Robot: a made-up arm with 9 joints.
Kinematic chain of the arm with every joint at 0, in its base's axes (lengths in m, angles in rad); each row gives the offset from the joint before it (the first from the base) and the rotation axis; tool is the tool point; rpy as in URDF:
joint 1: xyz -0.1 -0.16 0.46 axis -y
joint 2: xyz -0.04 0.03 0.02 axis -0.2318 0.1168 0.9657
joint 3: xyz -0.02 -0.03 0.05 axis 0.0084 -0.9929 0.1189
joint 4: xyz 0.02 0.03 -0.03 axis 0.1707 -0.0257 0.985
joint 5: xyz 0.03 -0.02 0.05 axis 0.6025 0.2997 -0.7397
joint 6: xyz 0 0.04 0.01 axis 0.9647 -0.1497 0.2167
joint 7: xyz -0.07 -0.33 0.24 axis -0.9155 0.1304 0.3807
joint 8: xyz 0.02 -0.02 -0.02 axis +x
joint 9: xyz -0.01 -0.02 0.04 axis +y
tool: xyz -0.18 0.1 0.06 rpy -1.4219 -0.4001 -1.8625
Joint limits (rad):
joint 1: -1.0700..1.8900
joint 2: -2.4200..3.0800
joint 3: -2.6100..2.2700
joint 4: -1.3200..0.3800
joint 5: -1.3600..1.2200
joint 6: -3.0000..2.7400
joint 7: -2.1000..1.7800
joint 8: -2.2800..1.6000
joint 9: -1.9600..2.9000
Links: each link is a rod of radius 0.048 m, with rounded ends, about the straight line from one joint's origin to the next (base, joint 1, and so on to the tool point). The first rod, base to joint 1, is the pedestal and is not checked.
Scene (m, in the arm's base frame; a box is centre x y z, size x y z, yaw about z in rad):
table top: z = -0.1
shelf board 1: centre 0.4 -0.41 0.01 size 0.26 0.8 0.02 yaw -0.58
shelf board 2: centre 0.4 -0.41 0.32 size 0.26 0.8 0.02 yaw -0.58
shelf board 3: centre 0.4 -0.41 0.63 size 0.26 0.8 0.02 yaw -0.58
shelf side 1: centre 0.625 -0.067 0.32 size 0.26 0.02 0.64 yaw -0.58
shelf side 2: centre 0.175 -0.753 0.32 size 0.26 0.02 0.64 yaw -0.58
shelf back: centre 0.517 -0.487 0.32 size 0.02 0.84 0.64 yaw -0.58
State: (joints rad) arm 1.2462 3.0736 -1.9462 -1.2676 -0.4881 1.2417 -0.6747 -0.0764 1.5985
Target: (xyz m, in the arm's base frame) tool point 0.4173 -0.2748 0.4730
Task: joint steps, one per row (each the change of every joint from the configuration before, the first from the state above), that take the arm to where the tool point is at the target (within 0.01 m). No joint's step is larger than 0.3 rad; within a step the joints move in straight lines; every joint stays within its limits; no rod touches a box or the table.
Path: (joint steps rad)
1: 0.1205 -0.0216 -0.1348 -0.0080 -0.1263 -0.2330 0.1522 -0.1614 0.0136
2: 0.1205 -0.0217 -0.1348 -0.0080 -0.1264 -0.2330 0.1522 -0.1614 0.0136
3: 0.1205 -0.0216 -0.1348 -0.0080 -0.1263 -0.2331 0.1522 -0.1614 0.0136
4: 0.1204 -0.0216 -0.1348 -0.0080 -0.1264 -0.2330 0.1522 -0.1614 0.0135
5: 0.0115 0.0310 0.0150 -0.0068 -0.0473 -0.1281 -0.1892 0.2181 -0.0679
6: 0.0115 0.0309 0.0149 -0.0068 -0.0474 -0.1282 -0.1892 0.2182 -0.0679
7: 0.0114 0.0310 0.0149 -0.0068 -0.0474 -0.1282 -0.1892 0.2182 -0.0679

